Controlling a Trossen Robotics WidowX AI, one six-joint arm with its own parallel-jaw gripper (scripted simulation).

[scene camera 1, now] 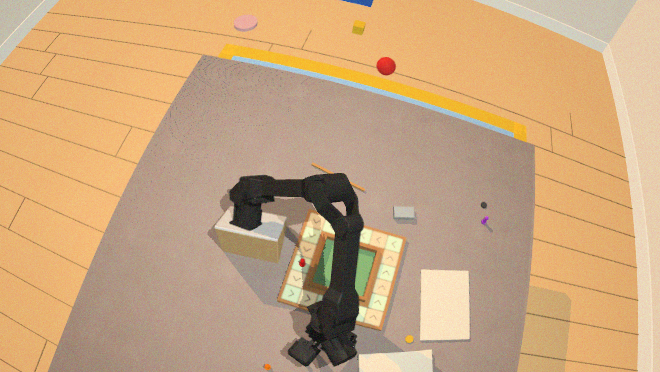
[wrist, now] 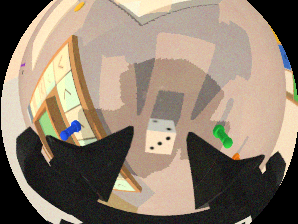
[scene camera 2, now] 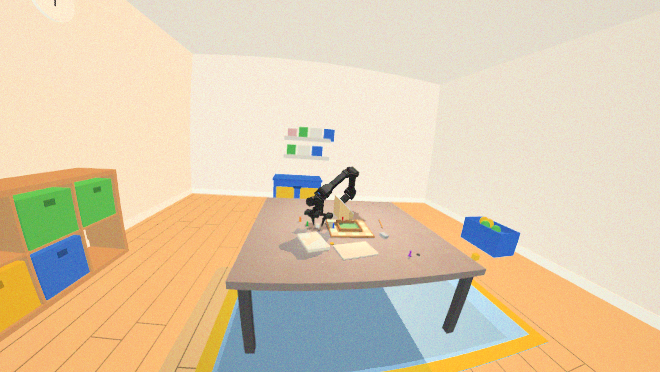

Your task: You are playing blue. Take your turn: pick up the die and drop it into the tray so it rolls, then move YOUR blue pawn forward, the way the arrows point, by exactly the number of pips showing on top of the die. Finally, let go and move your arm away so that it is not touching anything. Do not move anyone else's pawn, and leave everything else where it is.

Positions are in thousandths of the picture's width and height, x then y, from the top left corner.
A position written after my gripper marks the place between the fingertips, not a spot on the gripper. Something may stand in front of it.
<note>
My gripper (scene camera 1: 483, 910) is open and holds nothing. I also see a white die (wrist: 539, 596) and a green-floored tray (scene camera 1: 554, 700).
My gripper also shows in the wrist view (wrist: 539, 596).
</note>
